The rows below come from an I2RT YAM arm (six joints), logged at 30 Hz.
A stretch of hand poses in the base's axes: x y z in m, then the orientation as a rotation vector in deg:
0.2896 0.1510 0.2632 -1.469 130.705 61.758
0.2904 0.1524 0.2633 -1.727 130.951 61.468
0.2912 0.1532 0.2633 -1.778 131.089 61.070
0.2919 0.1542 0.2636 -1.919 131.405 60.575
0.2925 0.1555 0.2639 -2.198 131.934 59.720
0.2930 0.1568 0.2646 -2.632 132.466 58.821
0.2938 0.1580 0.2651 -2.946 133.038 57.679
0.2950 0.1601 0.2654 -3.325 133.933 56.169
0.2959 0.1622 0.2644 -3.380 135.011 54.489
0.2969 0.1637 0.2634 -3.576 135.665 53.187
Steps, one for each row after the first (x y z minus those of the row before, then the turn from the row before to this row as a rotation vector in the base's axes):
0.0008 0.0014 0.0001 -0.324 0.046 0.133
0.0008 0.0008 0.0000 -0.313 -0.017 -0.073
0.0007 0.0010 0.0003 -0.452 0.081 0.002
0.0006 0.0013 0.0003 -0.782 0.120 0.024
0.0005 0.0013 0.0007 -0.846 0.071 0.113
0.0008 0.0012 0.0005 -0.989 0.073 -0.038
0.0012 0.0021 0.0003 -1.340 0.242 -0.031
0.0009 0.0021 -0.0010 -1.429 0.456 -0.251
0.0010 0.0015 -0.0010 -1.088 0.165 -0.131

